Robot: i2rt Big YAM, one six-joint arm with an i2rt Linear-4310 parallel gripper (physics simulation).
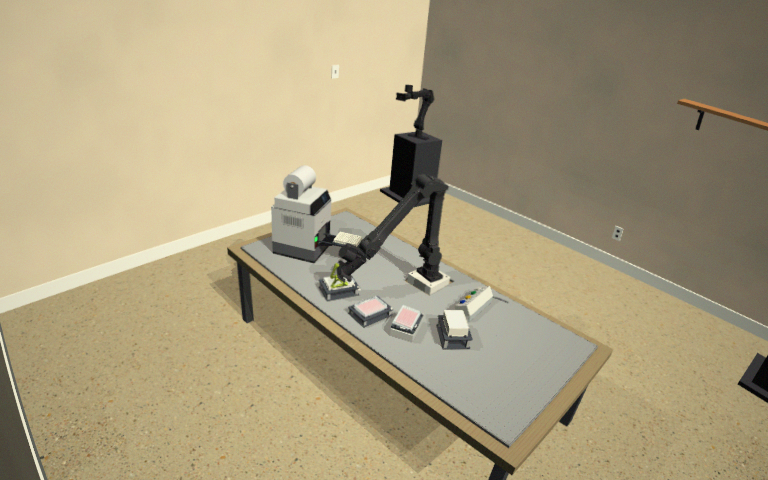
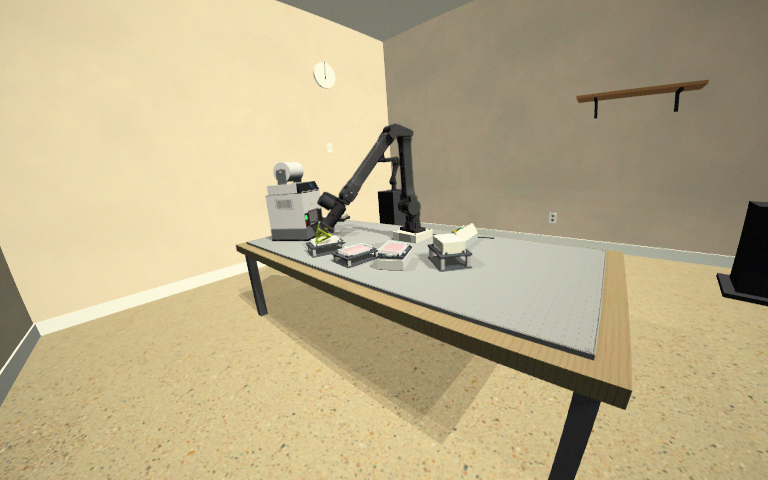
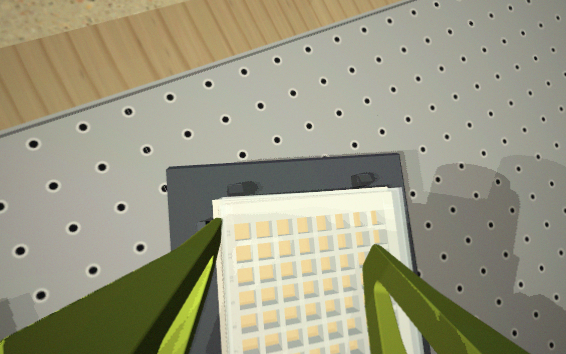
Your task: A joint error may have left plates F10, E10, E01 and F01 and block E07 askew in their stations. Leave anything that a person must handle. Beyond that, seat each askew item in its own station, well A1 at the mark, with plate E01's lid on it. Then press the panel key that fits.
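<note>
A white well plate with orange wells lies slightly askew on a dark station at the left end of the row. My gripper is down over it. The green fingers sit against its two long sides, the left tip touching its left edge, so it is shut on the plate. Two pink-topped plates sit in stations to the right. A white block sits askew on the last station. The key panel lies behind it.
A grey instrument with a paper roll stands at the table's left end, with another plate on its tray. The arm base and a black box are behind the row. The table's front edge is close to the station.
</note>
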